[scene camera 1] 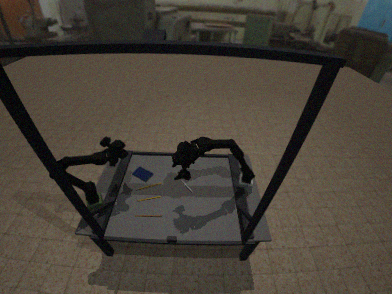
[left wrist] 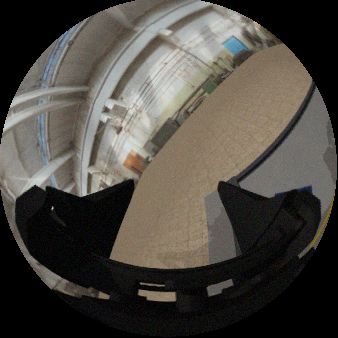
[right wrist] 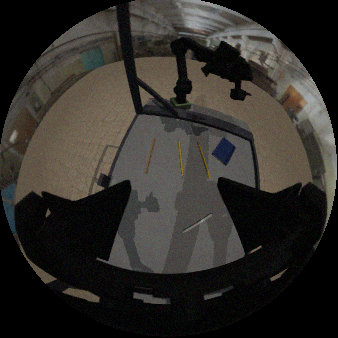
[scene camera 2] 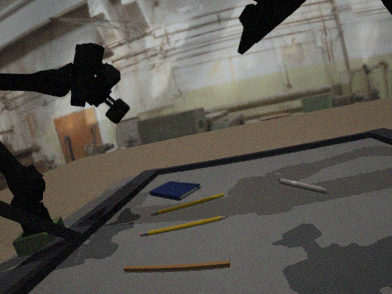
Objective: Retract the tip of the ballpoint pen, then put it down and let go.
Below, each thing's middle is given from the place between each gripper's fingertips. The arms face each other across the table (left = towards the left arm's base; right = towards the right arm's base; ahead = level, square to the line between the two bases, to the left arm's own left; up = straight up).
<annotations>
I see my left gripper 26 cm past the green object (scene camera 2: 28,245), 18 cm to the right of it and 30 cm above it.
I see my right gripper 550 mm to the right of the green object, 290 mm above it and 70 mm short of it.
</annotations>
